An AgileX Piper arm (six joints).
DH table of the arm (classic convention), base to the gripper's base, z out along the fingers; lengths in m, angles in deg. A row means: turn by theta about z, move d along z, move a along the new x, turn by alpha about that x. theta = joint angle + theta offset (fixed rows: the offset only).
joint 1: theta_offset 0; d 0.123; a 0; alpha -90
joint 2: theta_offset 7.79; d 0; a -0.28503; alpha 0
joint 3: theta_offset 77.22; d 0; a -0.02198; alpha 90
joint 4: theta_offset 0; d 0.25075; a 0; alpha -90
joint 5: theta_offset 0; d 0; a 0; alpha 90
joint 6: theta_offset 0; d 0.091; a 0; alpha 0
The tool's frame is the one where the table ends.
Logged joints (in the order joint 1, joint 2, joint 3, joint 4, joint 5, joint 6), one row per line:
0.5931, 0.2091, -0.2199, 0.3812, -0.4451, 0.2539
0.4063, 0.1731, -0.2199, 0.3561, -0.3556, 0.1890
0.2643, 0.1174, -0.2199, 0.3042, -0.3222, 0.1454
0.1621, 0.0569, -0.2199, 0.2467, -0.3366, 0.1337
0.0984, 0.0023, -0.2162, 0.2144, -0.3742, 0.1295
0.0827, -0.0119, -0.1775, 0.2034, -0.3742, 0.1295
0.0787, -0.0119, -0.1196, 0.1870, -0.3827, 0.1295
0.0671, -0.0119, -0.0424, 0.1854, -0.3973, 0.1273
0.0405, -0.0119, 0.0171, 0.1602, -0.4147, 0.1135
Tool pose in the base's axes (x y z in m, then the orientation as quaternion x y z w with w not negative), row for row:
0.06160, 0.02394, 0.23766, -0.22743, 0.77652, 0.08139, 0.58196
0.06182, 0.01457, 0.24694, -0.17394, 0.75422, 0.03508, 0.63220
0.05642, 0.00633, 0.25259, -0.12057, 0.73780, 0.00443, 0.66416
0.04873, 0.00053, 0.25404, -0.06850, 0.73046, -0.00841, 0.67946
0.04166, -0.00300, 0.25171, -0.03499, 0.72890, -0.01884, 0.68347
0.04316, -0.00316, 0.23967, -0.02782, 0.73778, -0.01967, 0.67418
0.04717, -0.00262, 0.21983, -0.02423, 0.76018, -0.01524, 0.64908
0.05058, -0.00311, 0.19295, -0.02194, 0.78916, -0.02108, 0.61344
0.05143, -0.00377, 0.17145, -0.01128, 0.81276, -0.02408, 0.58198
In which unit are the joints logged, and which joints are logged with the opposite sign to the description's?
The joints are logged in radians. Opposite sign: joint 4, joint 5.
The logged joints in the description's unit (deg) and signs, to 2 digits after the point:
33.98, 11.98, -12.60, -21.84, 25.50, 14.55
23.28, 9.92, -12.60, -20.40, 20.37, 10.83
15.14, 6.73, -12.60, -17.43, 18.46, 8.33
9.29, 3.26, -12.60, -14.13, 19.29, 7.66
5.64, 0.13, -12.39, -12.28, 21.44, 7.42
4.74, -0.68, -10.17, -11.65, 21.44, 7.42
4.51, -0.68, -6.85, -10.71, 21.93, 7.42
3.84, -0.68, -2.43, -10.62, 22.76, 7.29
2.32, -0.68, 0.98, -9.18, 23.76, 6.50

